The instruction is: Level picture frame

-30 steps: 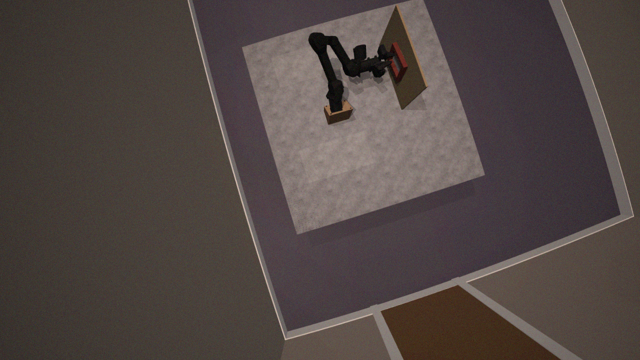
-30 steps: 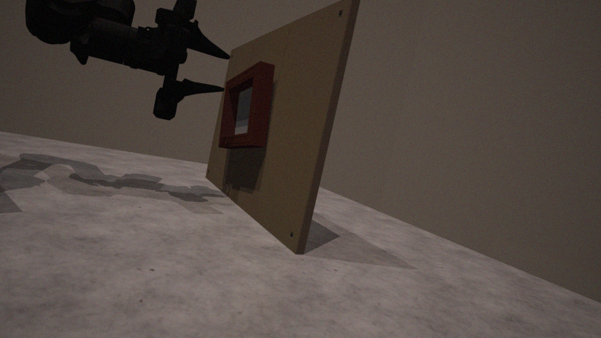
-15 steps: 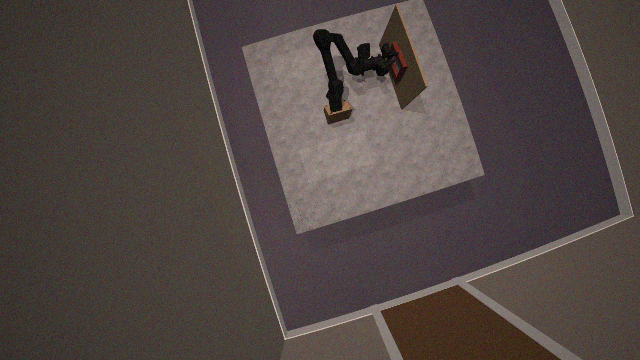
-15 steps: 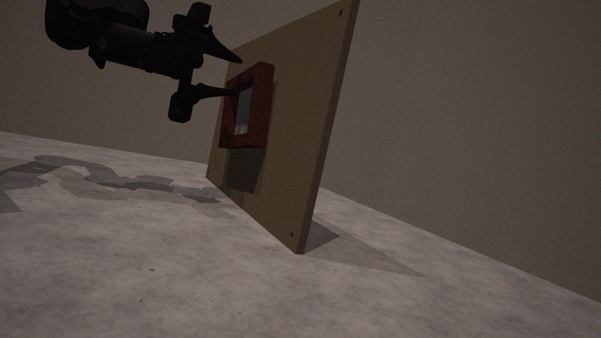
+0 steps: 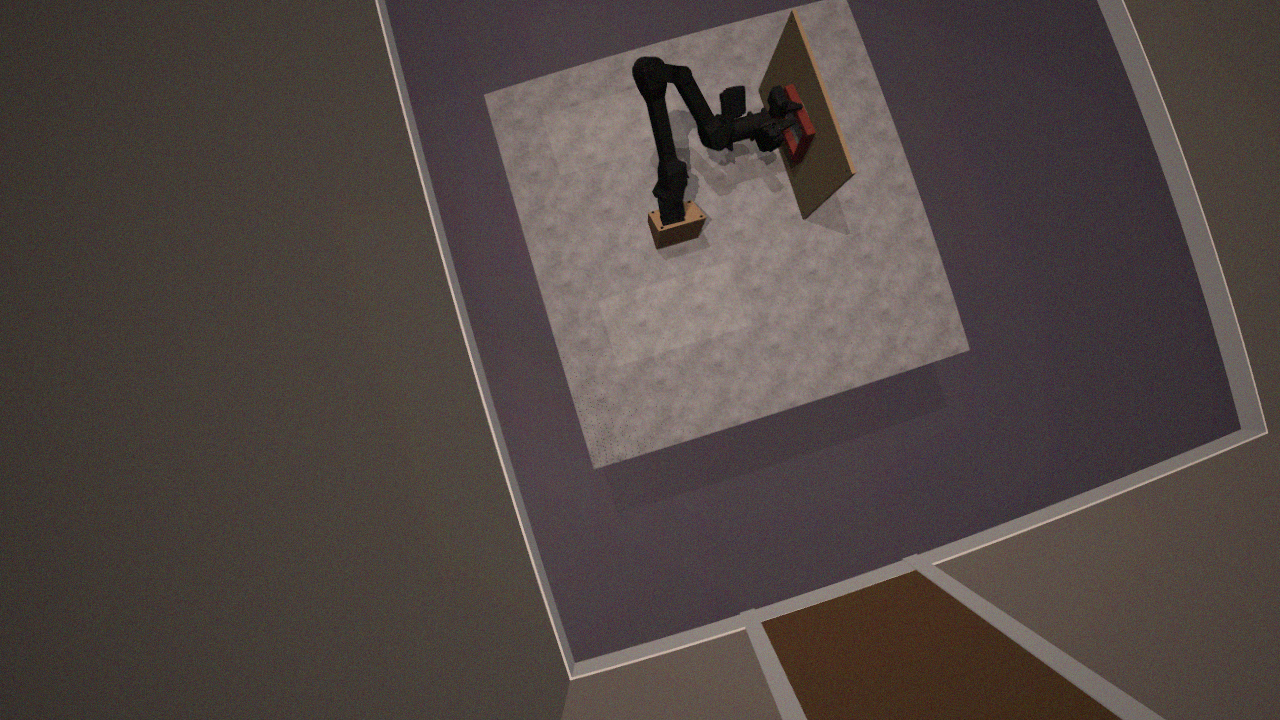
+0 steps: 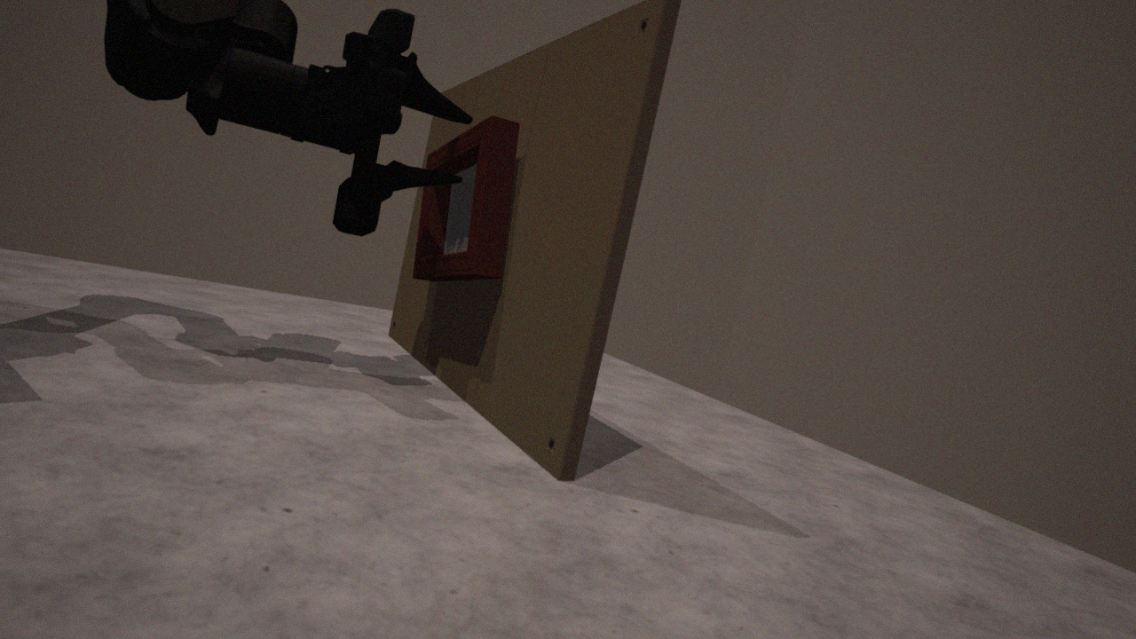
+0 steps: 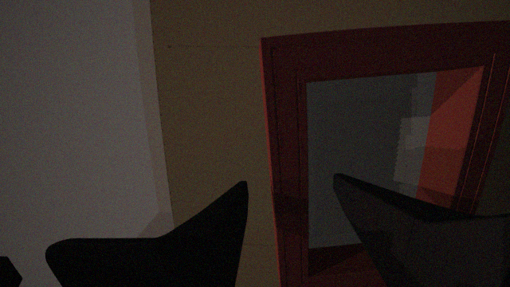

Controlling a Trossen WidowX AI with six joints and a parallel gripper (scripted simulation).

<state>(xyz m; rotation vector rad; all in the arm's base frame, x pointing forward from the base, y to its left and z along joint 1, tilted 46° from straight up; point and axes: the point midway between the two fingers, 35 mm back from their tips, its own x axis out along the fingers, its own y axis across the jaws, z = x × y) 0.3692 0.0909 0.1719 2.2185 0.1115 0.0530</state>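
Right now my gripper tip is 1 cm short of the red picture frame and 5 cm above it. Round my gripper tip: tan wall board: 2 cm ahead, 6 cm below.
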